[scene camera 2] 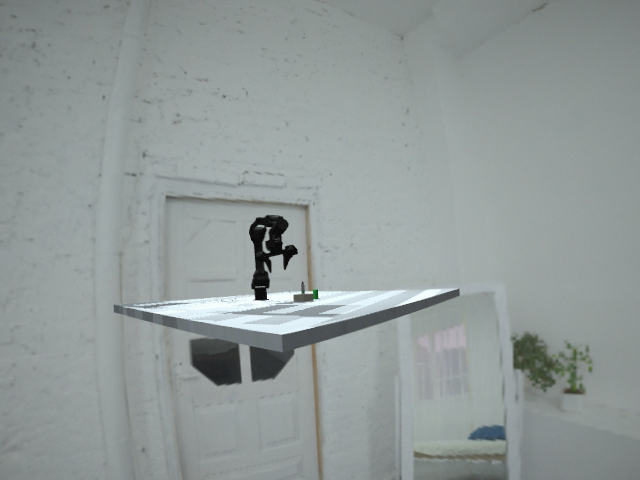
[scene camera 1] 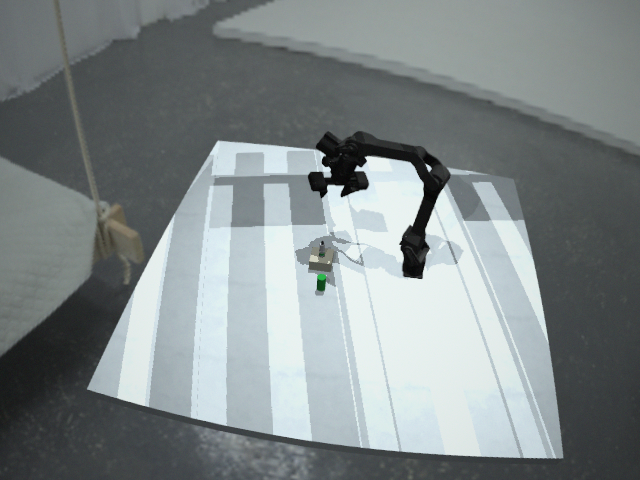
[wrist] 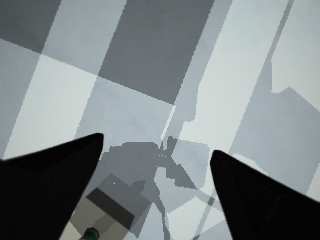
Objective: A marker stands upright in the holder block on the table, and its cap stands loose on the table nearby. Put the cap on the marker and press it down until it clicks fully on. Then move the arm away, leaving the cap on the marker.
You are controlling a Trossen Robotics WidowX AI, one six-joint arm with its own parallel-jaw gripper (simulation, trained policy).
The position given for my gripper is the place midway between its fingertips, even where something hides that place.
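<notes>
My gripper [scene camera 1: 331,196] is visible, also in the wrist view at [wrist: 158,148]. A holder block [wrist: 118,212] is visible as well.
</notes>
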